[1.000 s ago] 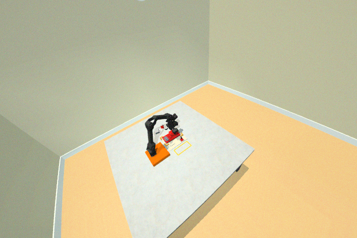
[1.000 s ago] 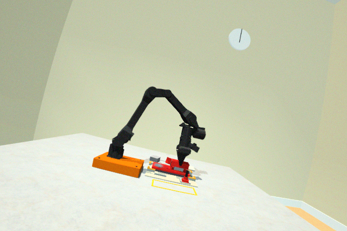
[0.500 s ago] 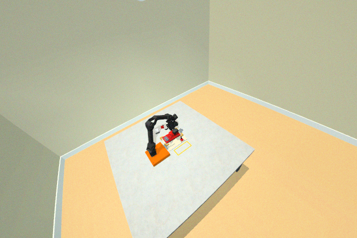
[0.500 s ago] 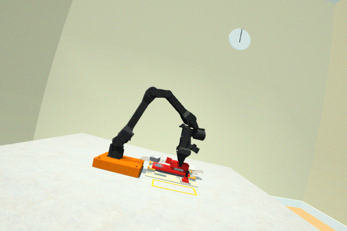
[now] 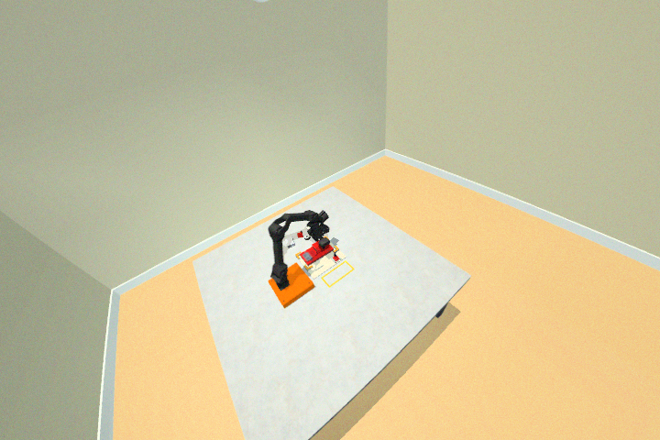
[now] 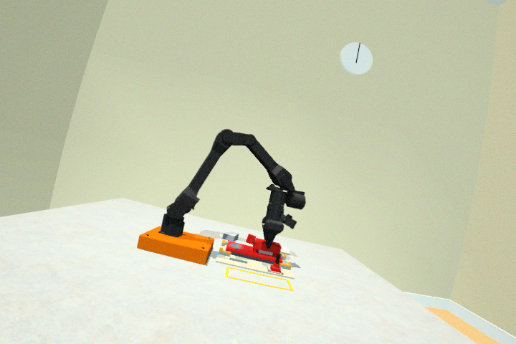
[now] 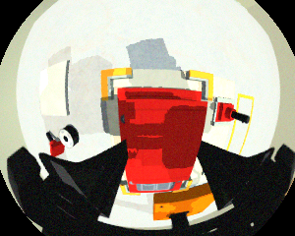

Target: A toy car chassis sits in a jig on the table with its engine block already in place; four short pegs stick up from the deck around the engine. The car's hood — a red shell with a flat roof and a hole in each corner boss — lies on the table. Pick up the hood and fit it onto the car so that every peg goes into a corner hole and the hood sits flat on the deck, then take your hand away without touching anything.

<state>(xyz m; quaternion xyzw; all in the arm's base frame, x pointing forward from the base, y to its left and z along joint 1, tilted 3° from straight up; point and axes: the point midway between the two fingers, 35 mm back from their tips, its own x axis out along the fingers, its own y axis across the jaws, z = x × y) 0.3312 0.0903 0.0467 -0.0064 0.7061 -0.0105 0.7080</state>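
Right now the red hood is 10 mm above my gripper tip. Round my gripper tip: grey block: 210 mm to the left, 140 mm behind, 40 mm below.
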